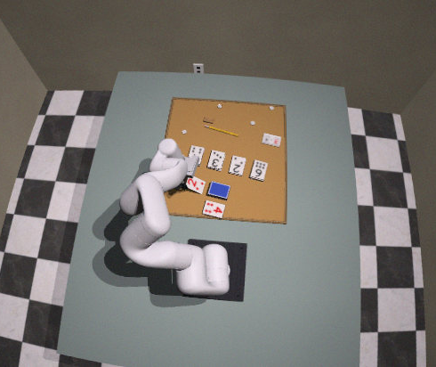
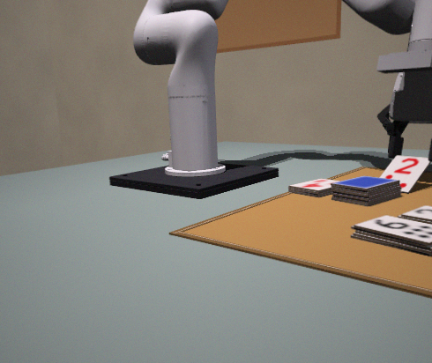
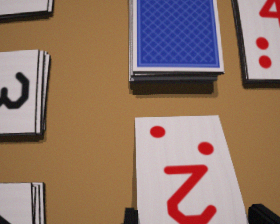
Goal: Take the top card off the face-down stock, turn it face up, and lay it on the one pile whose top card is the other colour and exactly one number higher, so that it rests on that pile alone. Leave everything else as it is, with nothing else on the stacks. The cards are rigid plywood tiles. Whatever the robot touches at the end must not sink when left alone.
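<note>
Now: the red 2 card 1 cm behind my hand, 4 cm to the right of it and 3 cm below it. The rest, counted from my hand: brown mat (17 cm ahead, 16 cm to the right, 7 cm below); then red 4 card (11 cm behind, 13 cm to the right, 5 cm below); then black 4 card (15 cm ahead, 2 cm to the right, 5 cm below).
</note>
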